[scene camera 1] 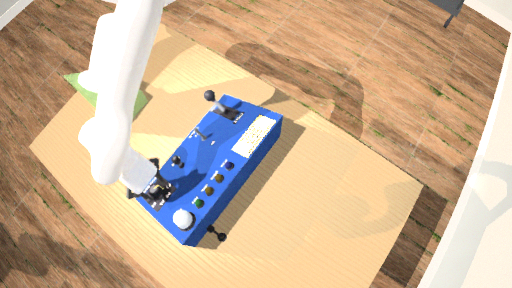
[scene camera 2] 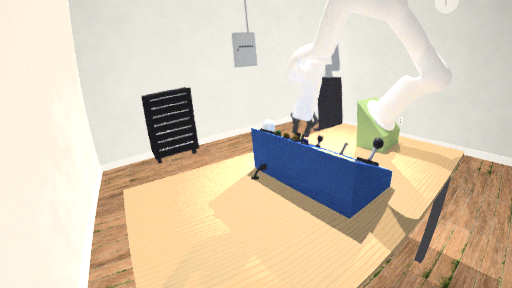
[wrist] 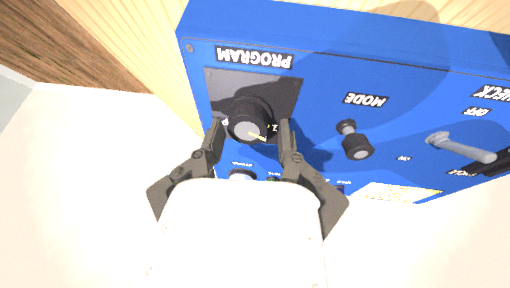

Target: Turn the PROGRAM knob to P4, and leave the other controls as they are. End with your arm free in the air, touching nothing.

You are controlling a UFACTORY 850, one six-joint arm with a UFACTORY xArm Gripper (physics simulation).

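The PROGRAM knob is a round black knob with a grey cap, on a dark square plate at one end of the blue control box. Its pale yellow pointer line points toward the lower right in the wrist view, near the "1" mark; the P4 mark is partly hidden by a finger. My gripper is open, one finger on each side of the knob, with a gap to it on each side. Whether a fingertip touches the plate cannot be told.
Beside the knob stand the MODE knob, a toggle lever and a ball-topped lever. A white dome and several coloured buttons line the box's far edge. A black crank sticks out of its side.
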